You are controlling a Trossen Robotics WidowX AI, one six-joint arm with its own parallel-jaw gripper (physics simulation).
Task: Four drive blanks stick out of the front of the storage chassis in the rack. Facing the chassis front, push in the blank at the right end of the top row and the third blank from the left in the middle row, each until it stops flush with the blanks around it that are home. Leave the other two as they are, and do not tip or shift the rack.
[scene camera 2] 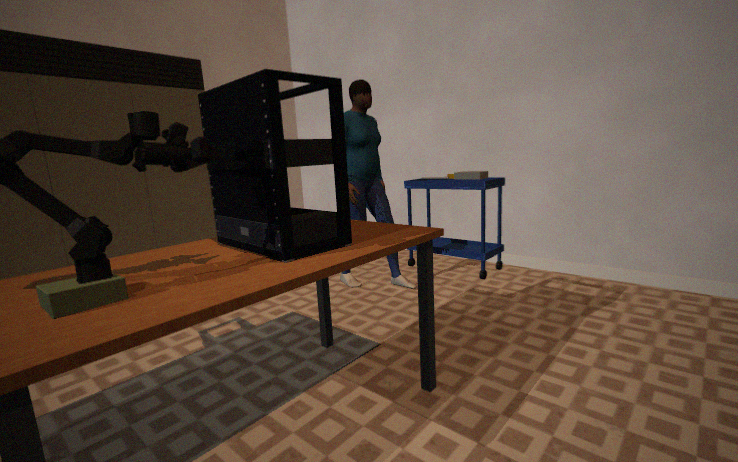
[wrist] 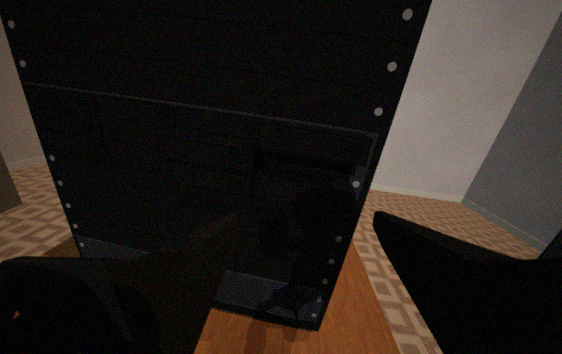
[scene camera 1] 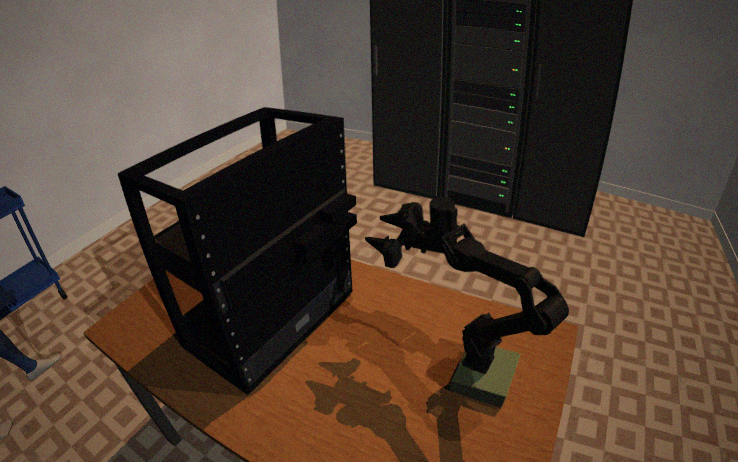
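Pixels of known places: gripper, between the fingertips: (scene camera 2: 217, 156) (wrist: 305, 219) (scene camera 1: 372, 228); arm's base, origin of its link: (scene camera 2: 93, 279) (scene camera 1: 479, 361).
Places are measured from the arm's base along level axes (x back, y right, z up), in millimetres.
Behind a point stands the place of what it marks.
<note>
The black rack (scene camera 1: 197, 140) {x -733, y -183, z 534 mm} (scene camera 2: 341, 163) {x -751, y 99, z 248 mm} stands upright on the table. The storage chassis (scene camera 1: 266, 288) {x -473, y -246, z 224 mm} (wrist: 150, 200) {x -474, y -211, z 182 mm} has a very dark front. In scene camera 1, one blank (scene camera 1: 340, 207) {x -431, y 5, z 332 mm} sticks out at the right end of the top row, and another blank (scene camera 1: 350, 220) {x -431, y 44, z 274 mm} sticks out below it. Darker projecting shapes show left of them, but their row and place are unclear. In the wrist view the blanks are too dark to tell apart. My gripper (scene camera 1: 374, 228) {x -345, y 21, z 291 mm} (wrist: 305, 219) {x -345, y 21, z 291 mm} is open and empty, apart from the blanks, before the chassis's right part. In scene camera 2 its tips meet the rack's edge in outline.
The arm's green base block (scene camera 1: 490, 375) {x 45, y -30, z -1 mm} (scene camera 2: 81, 294) {x 36, y 69, z -14 mm} sits on the wooden table (scene camera 1: 261, 430) {x -370, y -457, z -54 mm} (scene camera 2: 163, 310) {x -91, y 226, z -55 mm}. A tall server cabinet (scene camera 1: 577, 108) stands behind. A blue cart (scene camera 2: 454, 183) and a person (scene camera 2: 362, 141) are beyond the rack.
</note>
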